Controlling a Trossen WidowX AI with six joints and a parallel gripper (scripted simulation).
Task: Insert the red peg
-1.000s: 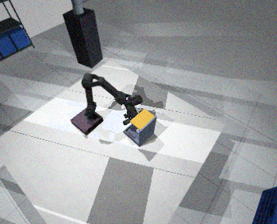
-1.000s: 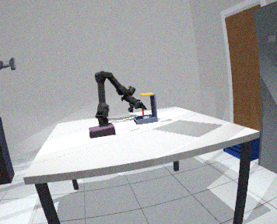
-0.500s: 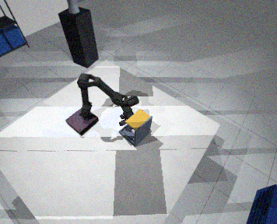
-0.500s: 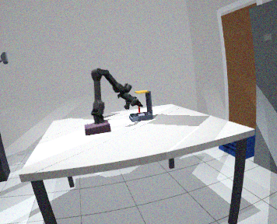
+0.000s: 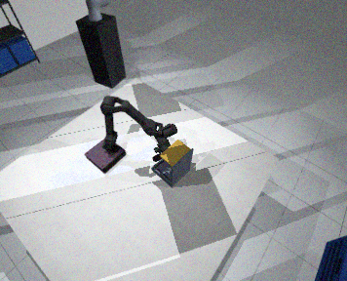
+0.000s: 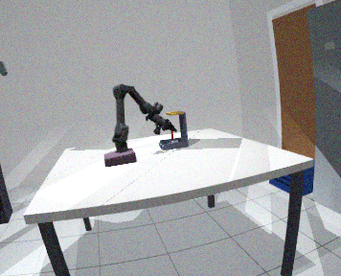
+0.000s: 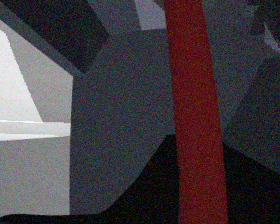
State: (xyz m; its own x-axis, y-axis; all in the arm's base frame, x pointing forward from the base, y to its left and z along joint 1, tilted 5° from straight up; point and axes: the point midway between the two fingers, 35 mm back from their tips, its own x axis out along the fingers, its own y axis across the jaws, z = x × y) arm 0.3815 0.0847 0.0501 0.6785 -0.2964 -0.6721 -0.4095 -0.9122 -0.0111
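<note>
Right now the back wall is 5 cm ahead of my gripper tip, 2 cm above it and 1 cm to the right of it. Also, from my gripper tip: red peg (3 cm behind, 1 cm to the left, 1 cm below); then yellow roof (12 cm above).
</note>
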